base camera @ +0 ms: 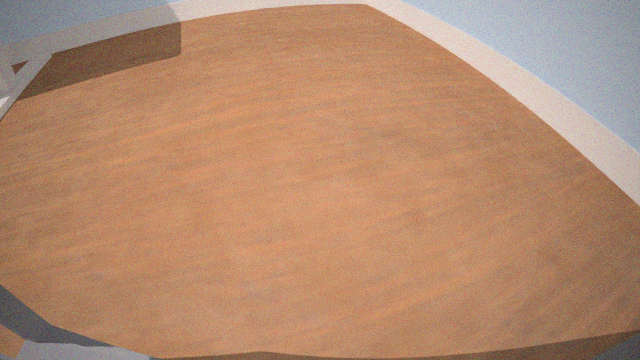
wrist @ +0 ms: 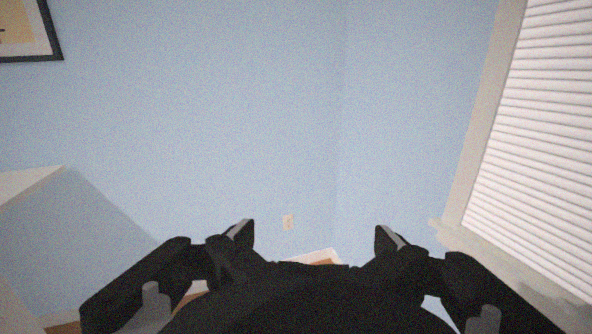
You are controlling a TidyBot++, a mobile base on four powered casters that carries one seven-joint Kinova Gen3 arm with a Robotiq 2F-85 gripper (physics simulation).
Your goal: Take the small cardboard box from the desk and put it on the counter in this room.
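Frame: origin at the arm's base, x right, y back, z down, level; metres.
Seen in the pictures: gripper, between the fingertips: (wrist: 313,235).
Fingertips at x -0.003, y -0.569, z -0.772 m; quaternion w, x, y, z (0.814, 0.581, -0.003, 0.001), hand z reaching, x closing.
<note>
A point is followed by its place in that frame.
My gripper (wrist: 313,235) @[y -0.569, x -0.003, z -0.772 m] is open and empty, with its two black fingers spread in front of a light blue wall in the wrist view. The small cardboard box does not show in either view. A white piece of furniture (wrist: 31,181) shows in part at the left of the wrist view; I cannot tell whether it is the desk. I cannot make out the counter in either view.
The base camera shows wooden floor (base camera: 320,200) @[y -0.439, x -0.009, z 0.397 m], a white baseboard (base camera: 500,75) @[y -0.945, x 0.479, z 0.366 m] and a slanted white leg (base camera: 31,77) @[y -0.892, x -1.054, z 0.388 m] at the left. In the wrist view are window blinds (wrist: 545,150) @[y -0.917, x 0.500, z -0.734 m], a framed picture (wrist: 56,40) @[y -1.242, x -0.979, z -1.034 m] and a wall outlet (wrist: 288,222) @[y -1.610, x -0.165, z -0.002 m].
</note>
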